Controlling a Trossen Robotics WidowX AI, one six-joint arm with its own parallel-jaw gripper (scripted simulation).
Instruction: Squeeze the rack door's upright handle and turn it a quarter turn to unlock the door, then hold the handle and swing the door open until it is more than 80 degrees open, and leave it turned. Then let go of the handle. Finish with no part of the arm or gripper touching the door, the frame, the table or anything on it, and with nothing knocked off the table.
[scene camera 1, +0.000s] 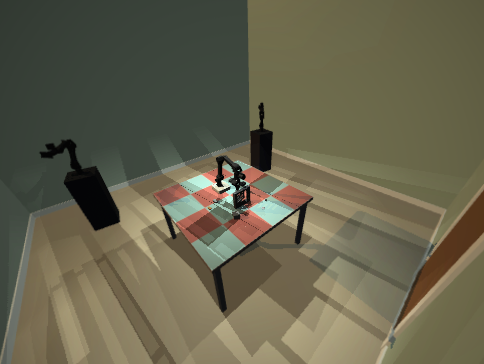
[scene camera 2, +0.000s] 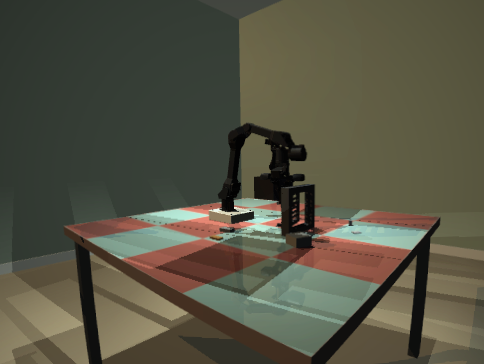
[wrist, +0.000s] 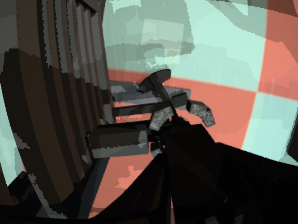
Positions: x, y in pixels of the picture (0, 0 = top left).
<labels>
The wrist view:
my gripper: 189, 155
slatted door: 65, 124
</labels>
